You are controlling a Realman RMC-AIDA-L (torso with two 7-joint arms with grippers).
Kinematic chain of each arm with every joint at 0, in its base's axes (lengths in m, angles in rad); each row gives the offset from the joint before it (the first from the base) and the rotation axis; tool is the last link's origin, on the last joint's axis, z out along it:
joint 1: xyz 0 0 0.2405 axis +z
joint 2: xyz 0 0 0 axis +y
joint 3: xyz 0 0 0.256 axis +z
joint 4: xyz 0 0 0 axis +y
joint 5: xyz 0 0 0.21 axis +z
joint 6: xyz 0 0 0 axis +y
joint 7: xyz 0 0 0.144 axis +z
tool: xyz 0 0 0
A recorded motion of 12 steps. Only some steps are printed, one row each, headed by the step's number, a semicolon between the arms.
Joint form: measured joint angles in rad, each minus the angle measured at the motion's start. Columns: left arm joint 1, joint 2, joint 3, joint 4, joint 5, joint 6, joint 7; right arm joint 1, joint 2, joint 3, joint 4, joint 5, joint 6, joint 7.
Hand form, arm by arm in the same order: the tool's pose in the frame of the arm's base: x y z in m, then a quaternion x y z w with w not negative. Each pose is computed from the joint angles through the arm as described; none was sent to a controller.
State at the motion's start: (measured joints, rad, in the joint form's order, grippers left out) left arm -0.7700 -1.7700 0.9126 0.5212 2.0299 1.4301 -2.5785; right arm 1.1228 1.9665 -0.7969 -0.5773 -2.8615 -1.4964 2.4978
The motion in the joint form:
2: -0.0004 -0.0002 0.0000 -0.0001 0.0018 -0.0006 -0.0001; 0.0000 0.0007 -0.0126 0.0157 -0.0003 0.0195 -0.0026
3: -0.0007 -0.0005 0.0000 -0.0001 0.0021 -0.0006 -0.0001; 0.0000 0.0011 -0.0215 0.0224 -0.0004 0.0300 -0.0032
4: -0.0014 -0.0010 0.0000 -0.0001 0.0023 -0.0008 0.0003; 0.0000 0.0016 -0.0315 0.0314 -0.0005 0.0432 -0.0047
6: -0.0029 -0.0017 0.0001 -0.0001 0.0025 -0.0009 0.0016; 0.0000 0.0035 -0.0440 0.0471 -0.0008 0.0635 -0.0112
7: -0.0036 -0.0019 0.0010 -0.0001 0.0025 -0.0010 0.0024; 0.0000 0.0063 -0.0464 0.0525 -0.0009 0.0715 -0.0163
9: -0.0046 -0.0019 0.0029 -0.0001 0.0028 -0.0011 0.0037; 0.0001 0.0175 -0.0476 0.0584 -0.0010 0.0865 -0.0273
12: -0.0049 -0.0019 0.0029 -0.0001 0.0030 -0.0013 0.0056; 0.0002 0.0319 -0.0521 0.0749 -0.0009 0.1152 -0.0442
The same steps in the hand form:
2: -0.2463 0.4136 0.0807 -0.75323 -0.63538 -0.14135 0.09463; 0.1765 0.4343 0.0154 -0.86381 0.44849 -0.18092 0.14127
3: -0.2462 0.4137 0.0806 -0.75334 -0.63530 -0.14124 0.09451; 0.1776 0.4346 0.0140 -0.86401 0.44620 -0.18386 0.14346
4: -0.2459 0.4138 0.0803 -0.75367 -0.63493 -0.14121 0.09437; 0.1791 0.4348 0.0122 -0.86433 0.44342 -0.18720 0.14586
6: -0.2452 0.4141 0.0800 -0.75456 -0.63393 -0.14113 0.09408; 0.1816 0.4347 0.0087 -0.86554 0.43839 -0.19190 0.14778
7: -0.2450 0.4142 0.0798 -0.75515 -0.63333 -0.14073 0.09398; 0.1821 0.4344 0.0066 -0.86677 0.43567 -0.19275 0.14747
9: -0.2446 0.4143 0.0796 -0.75616 -0.63236 -0.13969 0.09398; 0.1819 0.4333 0.0005 -0.87032 0.42950 -0.19222 0.14536
12: -0.2445 0.4144 0.0796 -0.75685 -0.63153 -0.13955 0.09422; 0.1828 0.4315 -0.0086 -0.87497 0.42049 -0.19267 0.14316

